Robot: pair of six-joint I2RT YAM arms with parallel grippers.
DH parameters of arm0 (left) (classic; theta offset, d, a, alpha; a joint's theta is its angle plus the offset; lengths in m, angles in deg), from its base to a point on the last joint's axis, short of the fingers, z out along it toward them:
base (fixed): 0 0 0 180
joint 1: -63.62 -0.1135 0.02 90
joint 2: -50.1 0 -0.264 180
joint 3: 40.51 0 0.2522 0
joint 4: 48.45 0 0.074 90
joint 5: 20.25 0 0 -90
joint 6: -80.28 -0.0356 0 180
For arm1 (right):
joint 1: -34.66 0.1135 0.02 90
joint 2: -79.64 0 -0.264 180
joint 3: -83.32 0 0.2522 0
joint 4: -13.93 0 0.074 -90
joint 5: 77.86 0 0 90
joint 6: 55.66 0.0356 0 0
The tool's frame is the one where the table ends.
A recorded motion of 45 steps. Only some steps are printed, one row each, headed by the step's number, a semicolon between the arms.
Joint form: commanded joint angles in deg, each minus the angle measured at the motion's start. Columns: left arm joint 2, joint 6, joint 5, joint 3, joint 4, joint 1; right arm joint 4, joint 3, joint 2, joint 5, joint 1, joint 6.
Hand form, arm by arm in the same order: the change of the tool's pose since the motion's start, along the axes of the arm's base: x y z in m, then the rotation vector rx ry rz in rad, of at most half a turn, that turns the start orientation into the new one. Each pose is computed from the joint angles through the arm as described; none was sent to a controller.
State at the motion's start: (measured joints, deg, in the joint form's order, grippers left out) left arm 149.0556 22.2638 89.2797 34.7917 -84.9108 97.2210; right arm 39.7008 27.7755 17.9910 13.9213 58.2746 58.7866
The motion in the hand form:
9: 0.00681 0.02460 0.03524 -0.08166 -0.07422 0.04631; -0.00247 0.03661 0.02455 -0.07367 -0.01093 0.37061
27: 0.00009 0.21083 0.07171 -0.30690 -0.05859 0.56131; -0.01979 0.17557 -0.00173 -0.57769 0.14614 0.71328
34: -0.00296 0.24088 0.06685 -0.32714 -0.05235 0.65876; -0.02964 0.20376 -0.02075 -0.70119 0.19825 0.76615
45: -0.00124 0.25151 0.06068 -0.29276 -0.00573 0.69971; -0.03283 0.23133 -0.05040 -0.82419 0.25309 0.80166
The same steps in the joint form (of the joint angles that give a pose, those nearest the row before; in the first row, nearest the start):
9: -5.82 -0.49 2.41 0.48 -0.41 -4.35; 6.54 -8.31 -3.79 -10.30 6.40 -11.45
27: -20.39 3.33 17.48 -6.08 -5.34 -39.92; 25.38 -29.65 -29.52 6.26 30.83 -21.81
34: -19.94 3.52 19.09 -6.72 -5.18 -46.24; 29.79 -33.88 -36.16 9.55 35.12 -22.32
45: -17.87 2.29 17.79 -5.43 -8.27 -48.13; 32.73 -38.20 -44.44 12.43 37.99 -22.83

